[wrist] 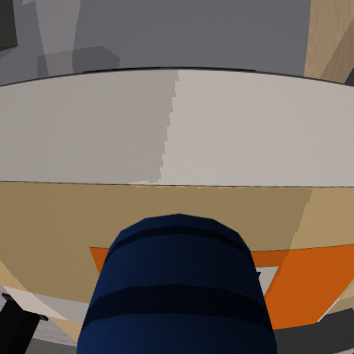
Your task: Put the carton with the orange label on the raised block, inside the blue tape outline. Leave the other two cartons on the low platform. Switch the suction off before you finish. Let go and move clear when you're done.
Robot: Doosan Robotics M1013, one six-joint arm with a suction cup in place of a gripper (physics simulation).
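Places are measured from the arm's base along level axes (x ahead, y left, z up), in metres.
Pixels of known places: hand at its tool point: (pixel 179 233).
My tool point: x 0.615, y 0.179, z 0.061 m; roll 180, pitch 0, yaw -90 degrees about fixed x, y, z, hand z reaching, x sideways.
Note:
Ahead of a thing's pixels: the offset from my tool point to its top centre. "pt": to the spot under its first point.
The carton with the orange label @[dy +0.005, dx +0.001, dz +0.013 m] (pixel 195 210) fills the lower half of the wrist view, with its tan surface very close to the camera. Its orange label @[dy -0.018, dx -0.019, dz +0.013 m] (pixel 312 285) shows on both sides of my blue suction cup (pixel 178 237). The cup looks pressed against the carton and squeezed short, and it is shut on the carton. Its contact lip is hidden. The raised block, the blue tape outline and the other two cartons cannot be made out in this view.
A wide pale surface @[pt dy -0.012, dx +0.035, dz +0.012 m] (pixel 250 130) crosses the view beyond the tan face, with a shadow on its left half. Grey ground @[dy +0.086, dx +0.050, dz -0.084 m] (pixel 200 35) lies behind it. A strip of light wood (pixel 327 30) is at the top right, and a dark object @[pt dy +0.106, dx +0.081, dz -0.077 m] (pixel 7 25) at the top left.

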